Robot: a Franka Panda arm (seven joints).
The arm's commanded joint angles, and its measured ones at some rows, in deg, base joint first. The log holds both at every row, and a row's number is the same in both.
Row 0, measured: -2.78 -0.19 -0.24 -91.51 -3.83 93.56 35.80
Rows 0 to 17, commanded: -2.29 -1.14 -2.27 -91.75 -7.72 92.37 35.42; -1.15 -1.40 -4.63 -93.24 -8.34 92.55 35.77; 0.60 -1.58 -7.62 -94.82 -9.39 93.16 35.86; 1.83 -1.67 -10.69 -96.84 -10.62 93.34 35.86; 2.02 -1.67 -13.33 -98.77 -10.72 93.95 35.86; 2.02 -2.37 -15.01 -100.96 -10.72 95.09 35.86; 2.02 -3.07 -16.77 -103.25 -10.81 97.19 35.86; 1.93 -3.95 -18.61 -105.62 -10.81 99.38 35.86; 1.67 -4.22 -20.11 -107.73 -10.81 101.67 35.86; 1.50 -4.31 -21.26 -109.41 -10.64 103.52 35.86; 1.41 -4.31 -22.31 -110.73 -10.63 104.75 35.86; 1.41 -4.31 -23.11 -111.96 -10.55 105.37 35.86; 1.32 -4.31 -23.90 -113.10 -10.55 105.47 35.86; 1.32 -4.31 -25.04 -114.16 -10.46 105.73 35.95; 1.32 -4.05 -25.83 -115.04 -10.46 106.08 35.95; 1.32 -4.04 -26.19 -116.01 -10.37 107.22 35.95; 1.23 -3.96 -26.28 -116.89 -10.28 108.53 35.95; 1.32 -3.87 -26.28 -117.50 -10.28 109.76 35.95
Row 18, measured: 0.92 -2.30 -26.01 -114.01 -9.69 106.14 35.63
